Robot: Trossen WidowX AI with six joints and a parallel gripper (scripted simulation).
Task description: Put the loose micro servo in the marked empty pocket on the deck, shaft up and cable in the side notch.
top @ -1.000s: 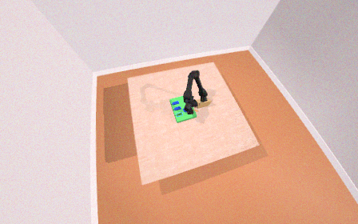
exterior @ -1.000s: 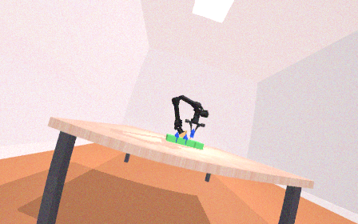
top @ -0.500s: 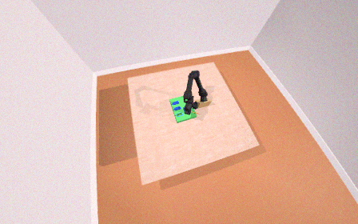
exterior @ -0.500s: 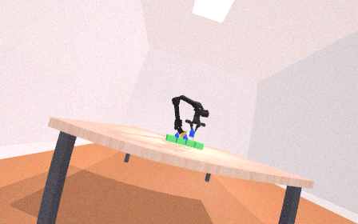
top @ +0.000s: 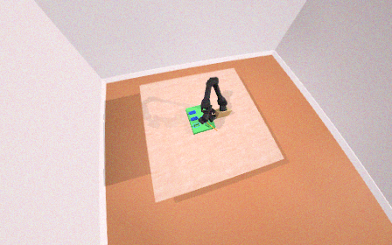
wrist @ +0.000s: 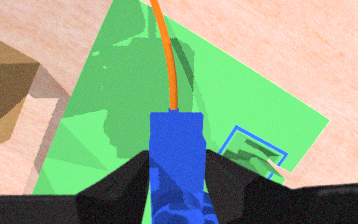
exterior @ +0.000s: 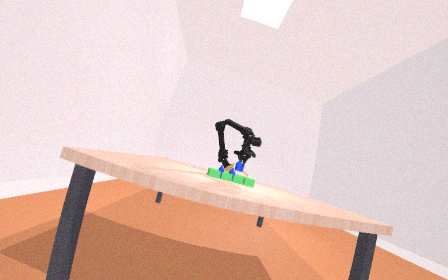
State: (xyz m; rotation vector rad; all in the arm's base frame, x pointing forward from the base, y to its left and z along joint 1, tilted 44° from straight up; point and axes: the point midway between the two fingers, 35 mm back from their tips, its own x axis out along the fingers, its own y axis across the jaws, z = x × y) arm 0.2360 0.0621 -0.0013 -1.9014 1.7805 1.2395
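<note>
My gripper tip is 10 cm above the green deck, 7 cm to the left of it and 2 cm past it.
</note>
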